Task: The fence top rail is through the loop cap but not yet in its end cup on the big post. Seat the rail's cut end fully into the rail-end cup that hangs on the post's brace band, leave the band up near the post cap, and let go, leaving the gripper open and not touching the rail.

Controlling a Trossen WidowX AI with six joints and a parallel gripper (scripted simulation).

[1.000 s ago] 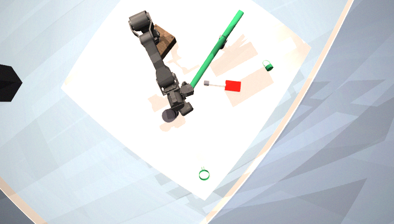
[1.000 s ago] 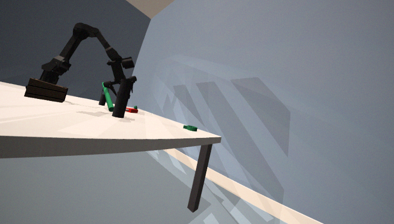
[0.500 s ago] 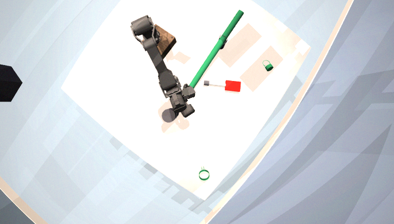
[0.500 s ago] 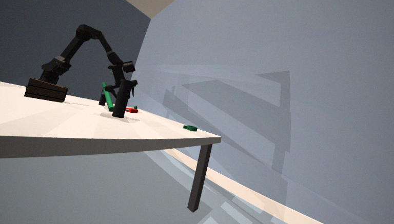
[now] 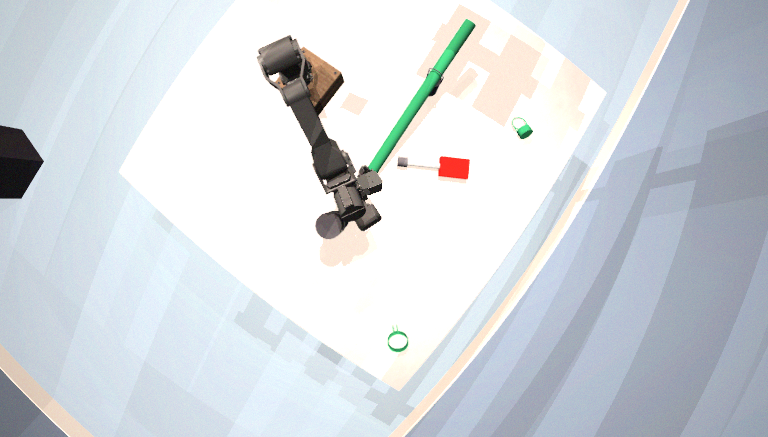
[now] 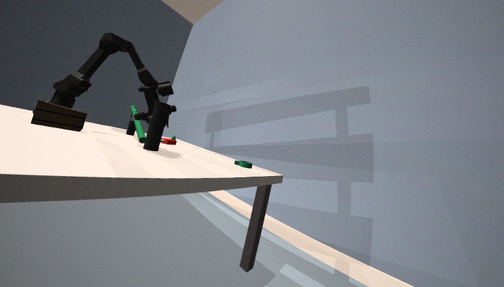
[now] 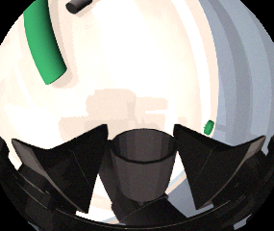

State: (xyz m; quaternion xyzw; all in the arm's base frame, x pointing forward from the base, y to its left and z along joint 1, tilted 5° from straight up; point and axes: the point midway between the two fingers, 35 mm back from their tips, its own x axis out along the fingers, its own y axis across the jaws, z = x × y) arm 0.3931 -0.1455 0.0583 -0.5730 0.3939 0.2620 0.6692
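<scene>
Right now my gripper tip is 3 cm below the dark rail-end cup, 2 cm to the left of it and 2 cm past it. Also, from my gripper tip: green cup fitting: 54 cm to the left, 18 cm ahead, 8 cm below; dark bar: 61 cm to the left, 58 cm behind, 7 cm below.
</scene>
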